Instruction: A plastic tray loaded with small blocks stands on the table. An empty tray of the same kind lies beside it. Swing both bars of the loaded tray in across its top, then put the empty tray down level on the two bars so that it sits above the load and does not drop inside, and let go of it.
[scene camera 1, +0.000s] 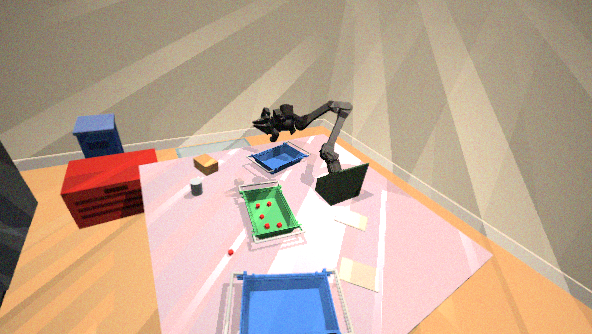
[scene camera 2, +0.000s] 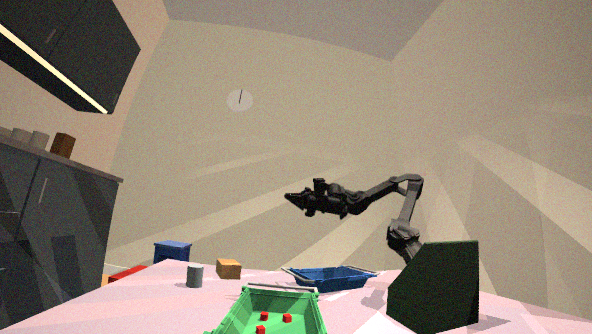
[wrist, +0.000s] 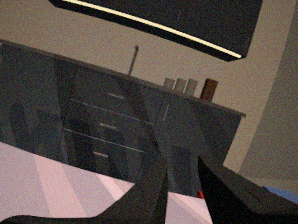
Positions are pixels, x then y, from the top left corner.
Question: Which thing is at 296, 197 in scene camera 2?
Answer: My gripper.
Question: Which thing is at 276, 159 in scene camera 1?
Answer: A blue tray.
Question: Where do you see my gripper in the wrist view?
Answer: At 182, 163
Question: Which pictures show the blue tray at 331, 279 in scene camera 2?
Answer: Scene camera 1 and scene camera 2 only.
